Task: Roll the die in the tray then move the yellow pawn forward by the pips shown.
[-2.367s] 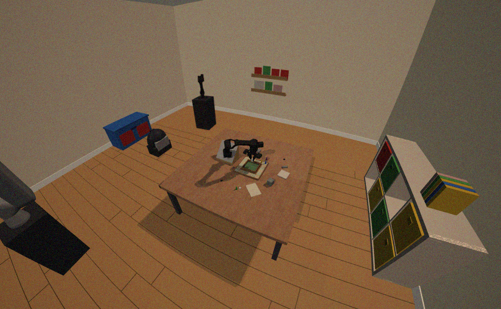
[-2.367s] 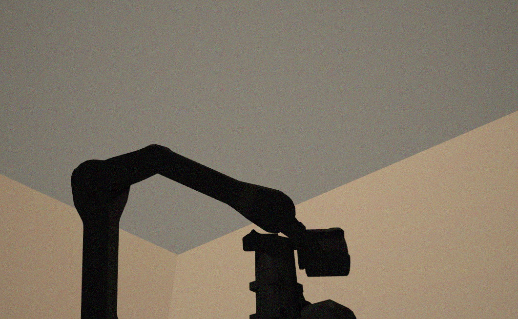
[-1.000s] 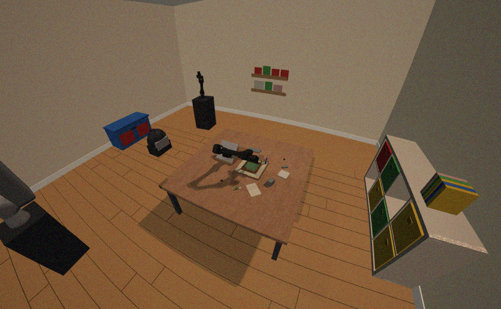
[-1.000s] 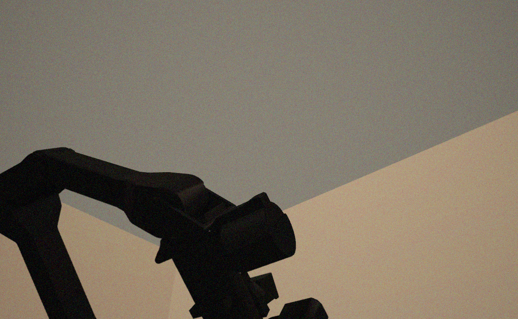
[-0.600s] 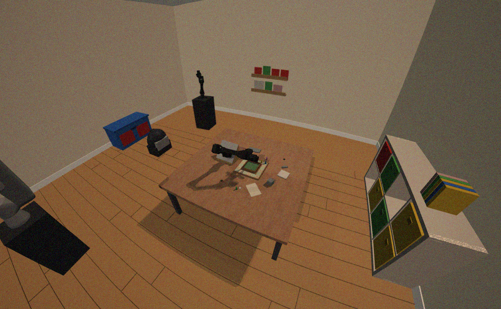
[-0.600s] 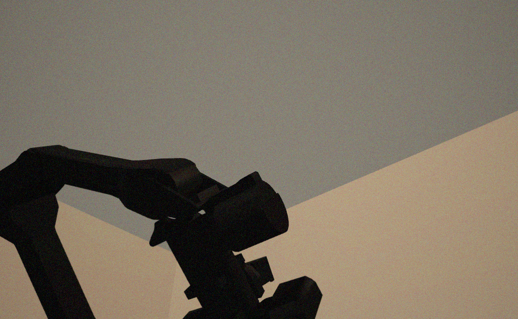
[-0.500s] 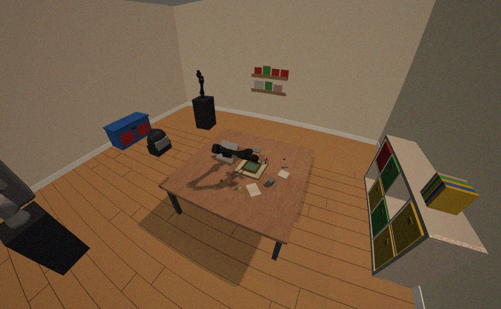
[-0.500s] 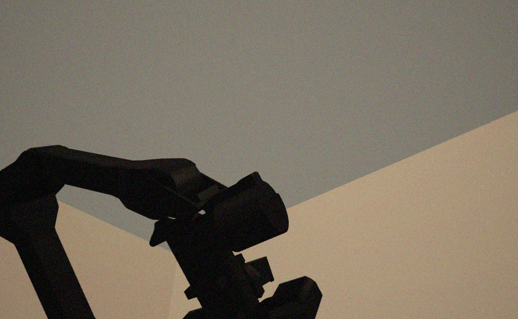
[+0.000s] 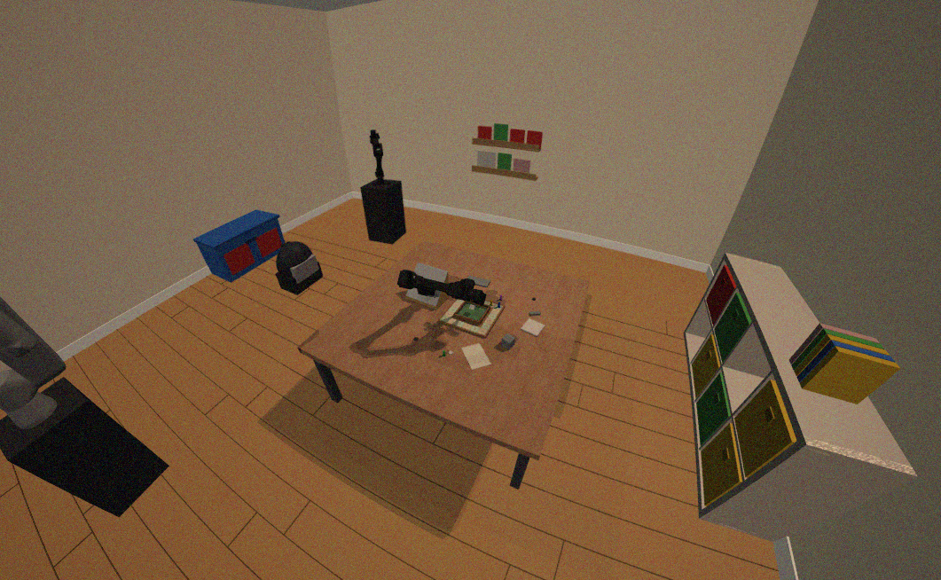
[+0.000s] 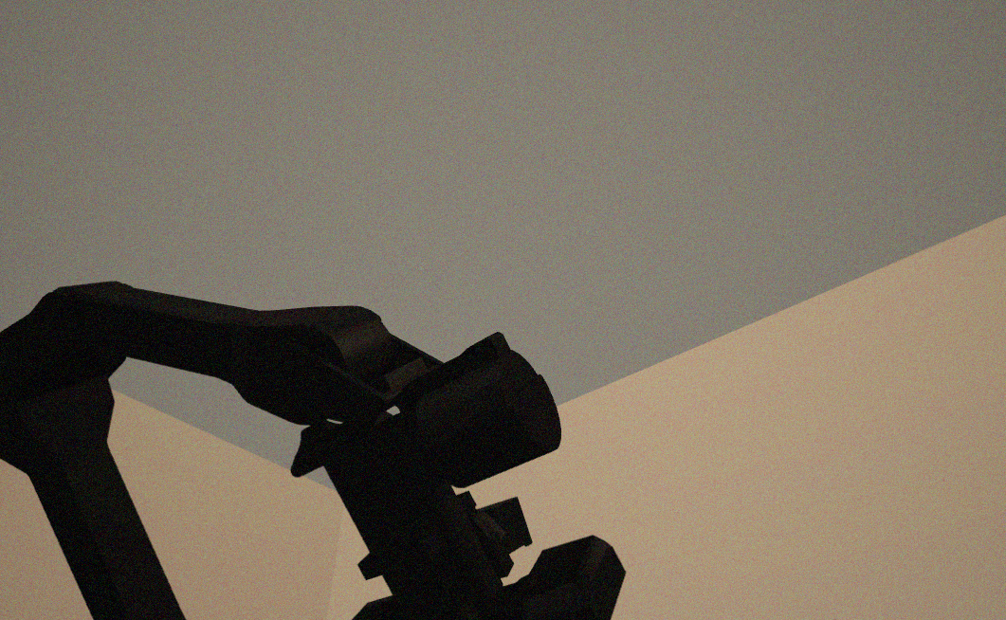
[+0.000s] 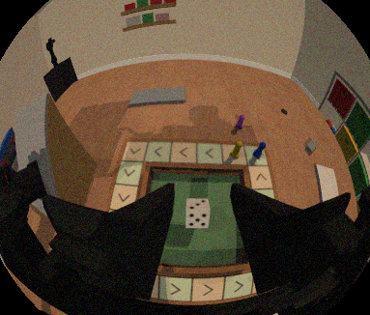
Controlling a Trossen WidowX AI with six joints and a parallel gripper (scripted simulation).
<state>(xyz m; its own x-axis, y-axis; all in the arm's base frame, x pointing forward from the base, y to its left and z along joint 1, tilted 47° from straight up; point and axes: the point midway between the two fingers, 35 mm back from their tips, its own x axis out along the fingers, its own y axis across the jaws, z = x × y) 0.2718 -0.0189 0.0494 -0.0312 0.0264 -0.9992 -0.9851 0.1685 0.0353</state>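
The yellow pawn is 10 cm to the left of my gripper tip, 10 cm below it and 8 cm ahead of it. From my gripper tip the other things lie so: white die (7 cm below, 1 cm to the right); then blue pawn (13 cm ahead, 10 cm to the left, 10 cm below); then green tray (12 cm below).
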